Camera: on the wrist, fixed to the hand. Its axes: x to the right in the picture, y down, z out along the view.
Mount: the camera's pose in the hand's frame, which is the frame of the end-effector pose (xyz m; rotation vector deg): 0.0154 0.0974 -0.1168 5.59 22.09 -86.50
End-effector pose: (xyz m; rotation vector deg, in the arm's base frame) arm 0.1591 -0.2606 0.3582 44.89 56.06 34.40
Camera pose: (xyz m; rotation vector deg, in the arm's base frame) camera 0.0520 -0.1563 0.3900 -8.44 93.00 -37.02
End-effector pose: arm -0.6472 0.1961 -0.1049 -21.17 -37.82 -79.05
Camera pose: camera -0.5265 0.1305 -0.1719 36.94 -37.91 -155.35
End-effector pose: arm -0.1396 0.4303 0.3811 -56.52 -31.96 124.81
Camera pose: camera -0.0954 0.3870 0.2413 -30.48 -37.77 37.06
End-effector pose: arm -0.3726 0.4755 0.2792 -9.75 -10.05 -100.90
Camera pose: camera -0.2821 0.4172 0.1707 -27.89 5.08 170.90
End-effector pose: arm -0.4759 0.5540 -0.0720 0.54 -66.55 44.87
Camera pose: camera -0.4323 0.6803 -0.1463 40.32 -27.22 -28.65
